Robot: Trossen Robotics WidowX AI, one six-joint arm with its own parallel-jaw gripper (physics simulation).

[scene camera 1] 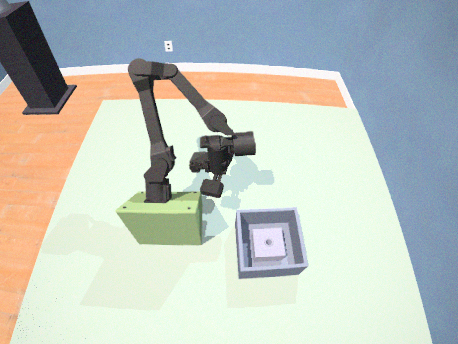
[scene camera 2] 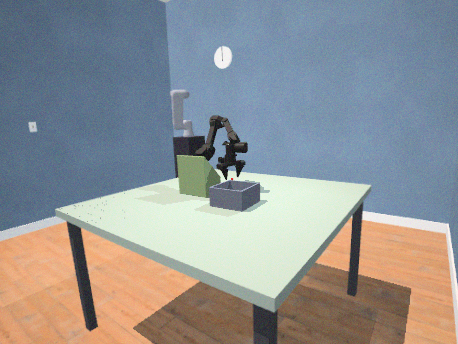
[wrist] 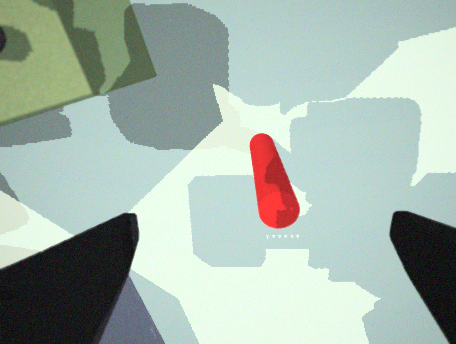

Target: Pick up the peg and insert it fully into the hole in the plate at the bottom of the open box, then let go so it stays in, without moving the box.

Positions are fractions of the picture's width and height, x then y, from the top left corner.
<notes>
I see my gripper (scene camera 1: 0.48,0.54), a grey-blue box (scene camera 1: 0.65,0.76), a red peg (wrist: 0.61,0.60) and a pale plate (scene camera 1: 0.58,0.71).
The grey-blue box shows as well in scene camera 2 (scene camera 2: 0.51,0.57). My gripper is seen too in the wrist view (wrist: 0.58,0.65). Scene camera 1 misses the red peg, which is hidden by my gripper. Scene camera 2 does not show the pale plate, which is hidden by the grey-blue box.
</notes>
